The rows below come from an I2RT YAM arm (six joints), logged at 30 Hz.
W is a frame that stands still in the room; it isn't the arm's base.
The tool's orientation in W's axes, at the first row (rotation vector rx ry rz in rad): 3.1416, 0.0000, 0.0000
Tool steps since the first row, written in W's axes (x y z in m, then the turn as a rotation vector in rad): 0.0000, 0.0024, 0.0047, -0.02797, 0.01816, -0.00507; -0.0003, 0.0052, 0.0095, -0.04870, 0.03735, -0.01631; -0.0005, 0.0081, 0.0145, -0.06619, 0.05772, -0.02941; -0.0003, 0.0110, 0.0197, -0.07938, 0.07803, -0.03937
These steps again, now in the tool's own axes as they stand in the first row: 0.0000, -0.0024, -0.0047, -0.02797, -0.01816, 0.00507; -0.0003, -0.0052, -0.0095, -0.04870, -0.03735, 0.01631; -0.0005, -0.0081, -0.0145, -0.06619, -0.05772, 0.02941; -0.0003, -0.0110, -0.0197, -0.07938, -0.07803, 0.03937
